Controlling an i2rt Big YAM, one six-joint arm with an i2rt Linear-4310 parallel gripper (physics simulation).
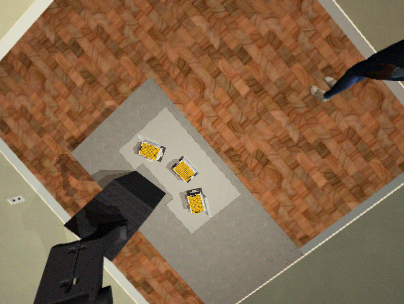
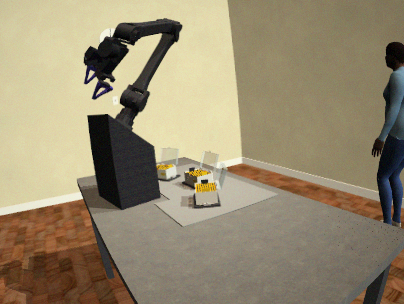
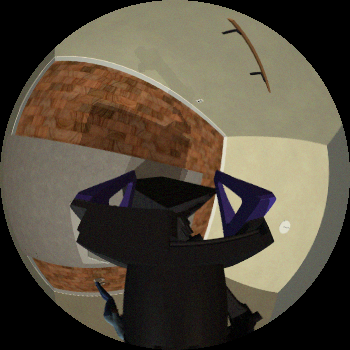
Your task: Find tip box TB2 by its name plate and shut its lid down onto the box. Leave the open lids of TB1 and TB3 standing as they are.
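Seen in the pictures: gripper, fingertip midpoint: (image 2: pixel 88 91) (image 3: pixel 174 174); arm's base, origin of the base link: (image 2: pixel 120 127).
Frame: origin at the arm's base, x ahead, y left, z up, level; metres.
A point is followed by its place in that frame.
Three tip boxes with yellow tips stand on the pale mat, their clear lids upright and open. The near box (image 1: pixel 195 203) (image 2: pixel 206 196) {x 0.276, y -0.239, z -0.285 m} has its lid (image 1: pixel 206 204) {x 0.375, y -0.191, z -0.181 m} (image 2: pixel 221 176) {x 0.337, y -0.259, z -0.209 m} at the side. The middle box (image 1: pixel 185 170) (image 2: pixel 198 178) {x 0.323, y -0.026, z -0.274 m} has its lid (image 2: pixel 210 160) {x 0.419, y 0.051, z -0.220 m} behind it. The far box (image 1: pixel 150 151) (image 2: pixel 166 172) {x 0.228, y 0.194, z -0.281 m} has its lid (image 2: pixel 169 155) {x 0.282, y 0.311, z -0.220 m} behind it. The name plates are too small to read, so I cannot tell which is TB2. My gripper (image 2: pixel 90 90) {x -0.122, y -0.200, z 0.169 m} (image 3: pixel 174 174) {x -0.122, y -0.200, z 0.169 m} is open and empty, high above and beyond the black pedestal, well away from the boxes.
The black pedestal (image 1: pixel 130 200) {x 0.070, y 0.071, z -0.076 m} (image 2: pixel 125 165) {x -0.005, y -0.087, z -0.146 m} stands at the edge of the grey table (image 1: pixel 250 255) {x 0.406, y -0.718, z -0.329 m} (image 2: pixel 300 240) {x 0.406, y -0.675, z -0.329 m}, beside the mat (image 1: pixel 167 122) {x 0.414, y 0.370, z -0.326 m} (image 2: pixel 240 197) {x 0.428, y -0.234, z -0.326 m}. A person (image 1: pixel 360 75) (image 2: pixel 394 115) (image 3: pixel 111 310) stands on the floor beyond the table.
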